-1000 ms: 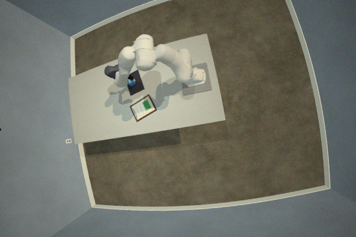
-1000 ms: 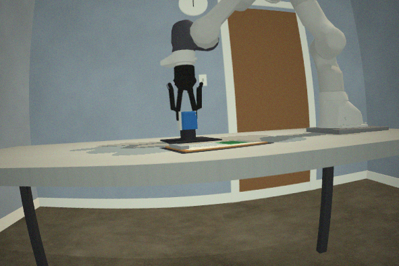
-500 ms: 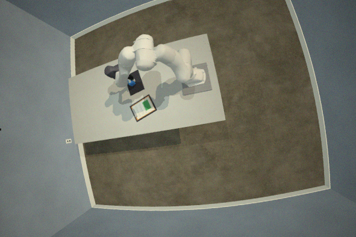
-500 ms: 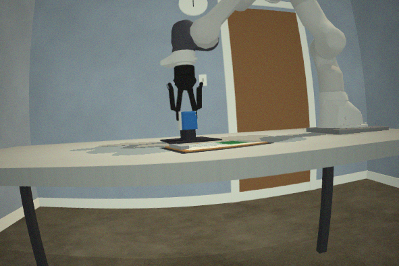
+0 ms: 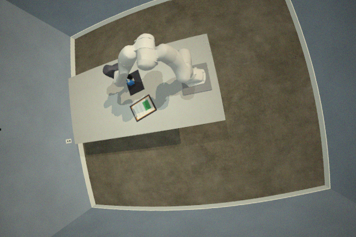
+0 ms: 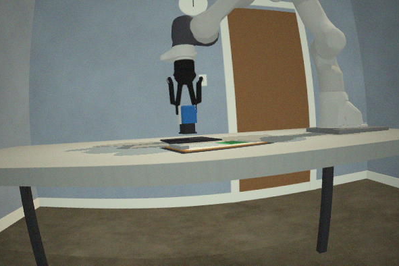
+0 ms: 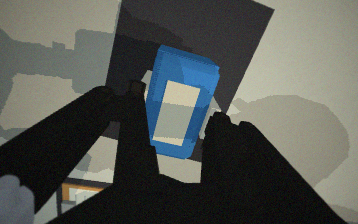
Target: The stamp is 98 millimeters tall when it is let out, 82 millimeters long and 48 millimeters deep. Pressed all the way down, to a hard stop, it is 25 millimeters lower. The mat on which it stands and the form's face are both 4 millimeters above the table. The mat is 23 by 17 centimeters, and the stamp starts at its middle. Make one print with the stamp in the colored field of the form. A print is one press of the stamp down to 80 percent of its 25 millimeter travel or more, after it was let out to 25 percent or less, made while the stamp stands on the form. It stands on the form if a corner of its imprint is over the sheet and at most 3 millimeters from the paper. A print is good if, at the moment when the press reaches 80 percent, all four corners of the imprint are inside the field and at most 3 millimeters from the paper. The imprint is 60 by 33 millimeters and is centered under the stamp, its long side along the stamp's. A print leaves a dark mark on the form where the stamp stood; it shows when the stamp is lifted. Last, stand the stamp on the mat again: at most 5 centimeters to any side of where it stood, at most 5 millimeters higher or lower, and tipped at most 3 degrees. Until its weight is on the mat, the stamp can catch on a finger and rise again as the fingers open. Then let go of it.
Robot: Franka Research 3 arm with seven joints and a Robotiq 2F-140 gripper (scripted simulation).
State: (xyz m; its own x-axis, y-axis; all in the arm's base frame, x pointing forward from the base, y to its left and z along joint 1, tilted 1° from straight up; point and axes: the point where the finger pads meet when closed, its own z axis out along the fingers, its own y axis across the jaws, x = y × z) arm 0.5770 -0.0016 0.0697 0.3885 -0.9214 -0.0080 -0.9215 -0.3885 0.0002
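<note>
Now: the dark mat 90 mm below my hand. Also, from my hand: form (80 mm behind, 280 mm to the left, 90 mm below); blue stamp (20 mm below).
</note>
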